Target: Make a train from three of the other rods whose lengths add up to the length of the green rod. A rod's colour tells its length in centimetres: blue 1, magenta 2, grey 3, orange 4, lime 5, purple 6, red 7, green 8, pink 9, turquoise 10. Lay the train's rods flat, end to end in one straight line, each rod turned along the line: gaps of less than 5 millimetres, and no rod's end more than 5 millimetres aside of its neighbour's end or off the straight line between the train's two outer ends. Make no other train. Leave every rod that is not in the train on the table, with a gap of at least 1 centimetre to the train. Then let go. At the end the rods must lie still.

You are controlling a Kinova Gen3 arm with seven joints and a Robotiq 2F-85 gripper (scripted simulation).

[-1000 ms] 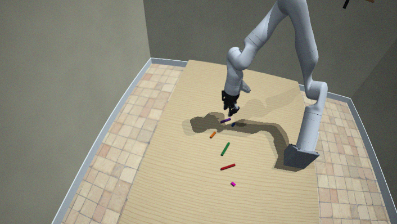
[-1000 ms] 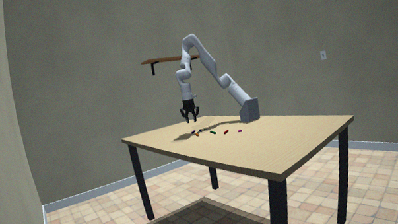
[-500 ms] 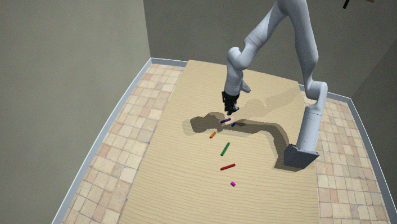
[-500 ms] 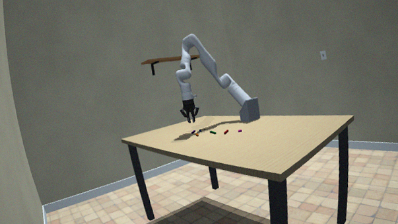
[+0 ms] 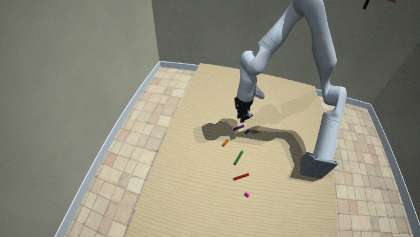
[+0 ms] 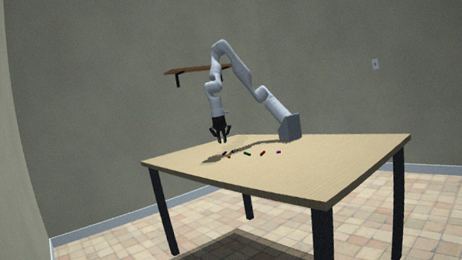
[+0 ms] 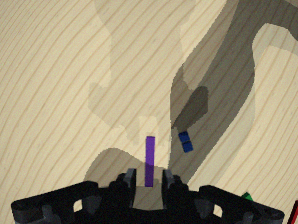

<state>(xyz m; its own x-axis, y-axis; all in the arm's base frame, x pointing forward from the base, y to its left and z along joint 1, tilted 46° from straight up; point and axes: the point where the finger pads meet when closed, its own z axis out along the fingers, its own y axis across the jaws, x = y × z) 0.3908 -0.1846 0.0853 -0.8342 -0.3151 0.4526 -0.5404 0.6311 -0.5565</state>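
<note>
Right now my hand is 8 cm above the purple rod. The rest, counted from my hand: green rod (2 cm behind, 17 cm to the left, 8 cm below); orange rod (6 cm ahead, 10 cm to the left, 8 cm below); red rod (4 cm behind, 27 cm to the left, 8 cm below).
</note>
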